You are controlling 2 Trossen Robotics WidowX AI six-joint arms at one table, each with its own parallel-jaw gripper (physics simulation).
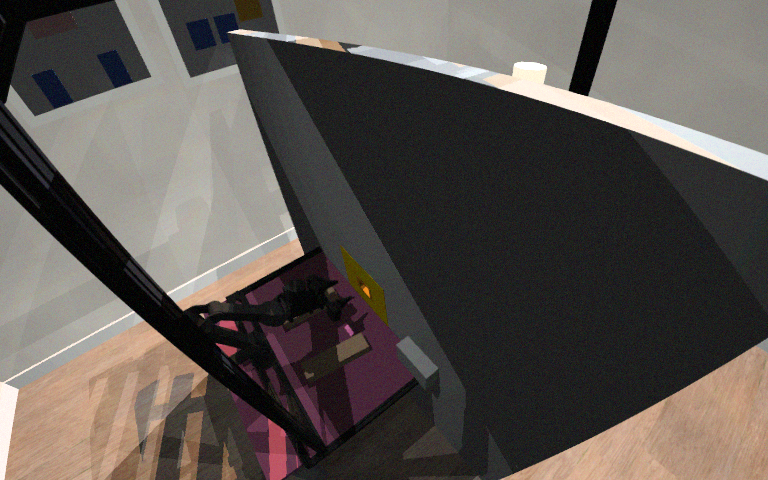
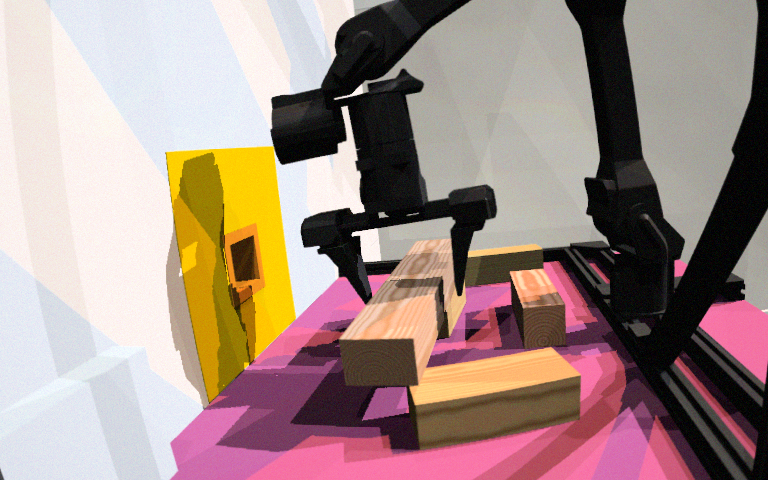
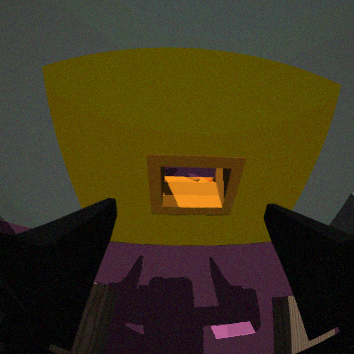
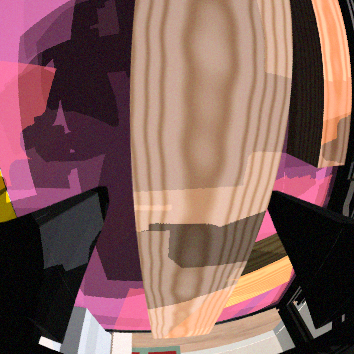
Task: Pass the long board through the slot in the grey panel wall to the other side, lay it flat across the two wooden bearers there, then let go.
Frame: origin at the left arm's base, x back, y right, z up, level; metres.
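Seen in the pictures: left gripper, fingertip midpoint: [image 1: 344,289] [image 3: 194,210]; right gripper, fingertip midpoint: [image 4: 191,197]; left arm's base, origin of the base link: [image 1: 265,361]; right arm's base, origin of the base link: [image 2: 644,308].
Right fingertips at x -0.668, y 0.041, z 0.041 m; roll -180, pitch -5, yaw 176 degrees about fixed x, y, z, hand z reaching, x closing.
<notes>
Pixels of each thing's middle, then the offset from my right fingertips to it. "spot": a spot on its surface instead.
- long board, body centre: [image 4: 198,177] [image 2: 417,294] dx -0.002, dy -0.012, dz +0.004 m
- slot's orange rim, surface spot: [image 3: 195,161] spot: dx +0.237, dy -0.021, dz +0.079 m
- yellow plate, surface spot: [image 3: 190,100] spot: dx +0.236, dy -0.029, dz +0.133 m
- pale front block, body centre: [image 2: 491,396] [image 4: 241,276] dx -0.072, dy +0.140, dz -0.042 m
- right block, body centre: [image 4: 319,72] [image 2: 535,304] dx -0.127, dy -0.085, dz -0.038 m
- back block, body centre: [image 2: 487,266] dx -0.075, dy -0.304, dz -0.038 m
- grey block, surface spot: [image 1: 417,362] spot: dx +0.272, dy +0.318, dz +0.040 m
The long board [image 2: 390,316] [image 4: 200,100] lies near the yellow plate with the slot, apart from it, on the right arm's side. Its near end overlaps a pale block's corner; further back it lies over another block. My right gripper [image 2: 413,298] [image 4: 191,197] is open, its fingers either side of the board with gaps. The slot's orange rim [image 2: 243,230] [image 3: 195,161] has no board through it. My left gripper [image 1: 344,289] [image 3: 194,210] is open and empty, facing the slot. Two wooden bearers, one [image 1: 353,348] [image 3: 282,320] and another [image 1: 305,321] [image 3: 95,315], lie below it, partly hidden.
The grey panel wall [image 1: 481,226] carries the yellow plate [image 2: 254,186] [image 3: 190,100]. A pale front block [image 2: 498,404], a block under the board [image 2: 458,305], a right block [image 2: 540,325] and a back block [image 2: 504,266] stand on the pink top. A grey block [image 1: 417,362] juts from the wall.
</notes>
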